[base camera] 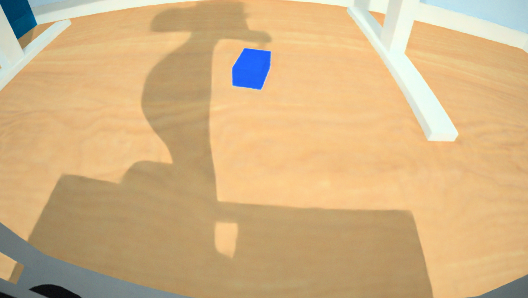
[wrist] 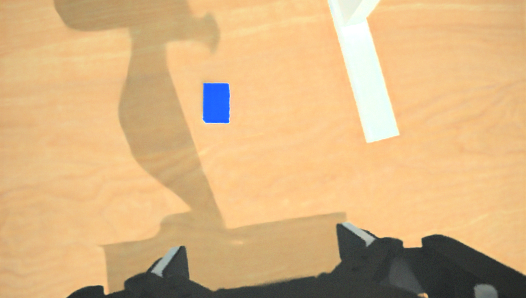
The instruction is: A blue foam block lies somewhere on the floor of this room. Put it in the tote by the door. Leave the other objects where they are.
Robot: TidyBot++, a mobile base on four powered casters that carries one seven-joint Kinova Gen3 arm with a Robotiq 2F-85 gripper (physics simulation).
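Places are measured from the arm's base along level axes (x ahead, y left, z up), in centimetres.
Where they show: gripper, fingertip midpoint: [wrist: 263, 251].
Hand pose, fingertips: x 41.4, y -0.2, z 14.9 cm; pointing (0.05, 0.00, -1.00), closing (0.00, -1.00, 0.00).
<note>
Each offset is from my fingertips to the top centre of the thing. "*": to the spot under its first point.
A blue foam block @[dz -50.0, dx +22.2, dy +6.0 cm] [base camera: 251, 69] [wrist: 216, 103] lies flat on the wooden floor. In the base camera view it is a little above the middle, beside the arm's shadow; in the wrist view it is left of centre in the upper half. My gripper [wrist: 263, 251] is open, with its two fingers wide apart at the bottom of the wrist view. It hangs above the floor, apart from the block. The gripper itself does not show in the base camera view, and the tote does not show in either view.
A white table foot @[* dz -52.0, dx +19.9, dy -32.0 cm] [base camera: 417, 95] [wrist: 371, 85] lies on the floor to the right of the block. Another white foot @[* dz -53.8, dx +42.6, dy +89.3 cm] [base camera: 42, 47] stands at the far left, near a dark blue object [base camera: 21, 21]. A white baseboard [base camera: 470, 22] and wall run along the back.
</note>
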